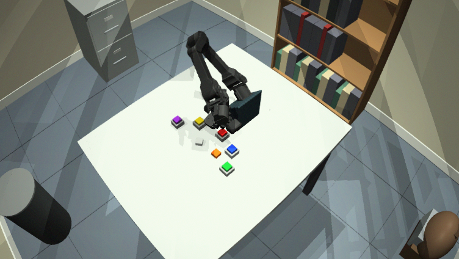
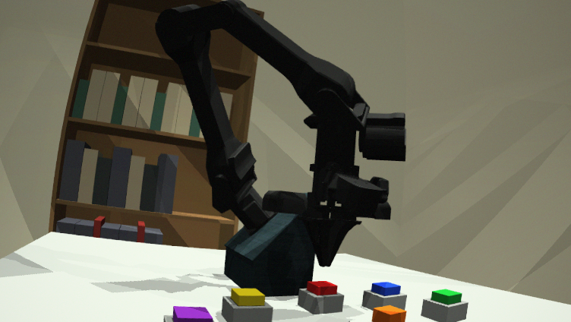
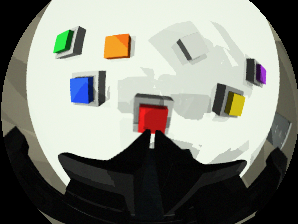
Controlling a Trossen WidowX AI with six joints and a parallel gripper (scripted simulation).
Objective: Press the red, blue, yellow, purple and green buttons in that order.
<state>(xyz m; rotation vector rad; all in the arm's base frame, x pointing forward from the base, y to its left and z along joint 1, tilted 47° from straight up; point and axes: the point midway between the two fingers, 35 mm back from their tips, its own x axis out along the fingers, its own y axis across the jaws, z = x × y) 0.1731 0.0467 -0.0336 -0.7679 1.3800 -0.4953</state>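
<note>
Right now my gripper tip is 3 cm above the red button. From my gripper tip the other things lie so: white block 11 cm ahead, 5 cm below, 3 cm to the right; blue button 10 cm to the left, 3 cm below, 2 cm ahead; orange block 8 cm ahead, 6 cm to the left, 5 cm below.
</note>
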